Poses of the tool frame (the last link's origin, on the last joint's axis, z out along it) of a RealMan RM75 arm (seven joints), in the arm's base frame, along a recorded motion.
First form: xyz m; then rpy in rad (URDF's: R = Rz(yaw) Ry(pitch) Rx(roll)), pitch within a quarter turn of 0, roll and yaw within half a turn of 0.
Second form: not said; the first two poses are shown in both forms.
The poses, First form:
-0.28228 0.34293 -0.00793 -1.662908 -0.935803 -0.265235
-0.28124 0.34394 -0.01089 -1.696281 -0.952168 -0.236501
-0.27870 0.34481 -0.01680 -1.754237 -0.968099 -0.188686
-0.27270 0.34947 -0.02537 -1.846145 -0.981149 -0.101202
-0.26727 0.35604 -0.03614 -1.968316 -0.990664 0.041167
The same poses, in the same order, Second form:
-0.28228 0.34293 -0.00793 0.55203 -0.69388 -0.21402 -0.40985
-0.28124 0.34394 -0.01089 0.54317 -0.69775 -0.22235 -0.41070
-0.27870 0.34481 -0.01680 0.52969 -0.70557 -0.23211 -0.40954
-0.27270 0.34947 -0.02537 0.51253 -0.71689 -0.24833 -0.40215
-0.26727 0.35604 -0.03614 0.49508 -0.72714 -0.27815 -0.38574

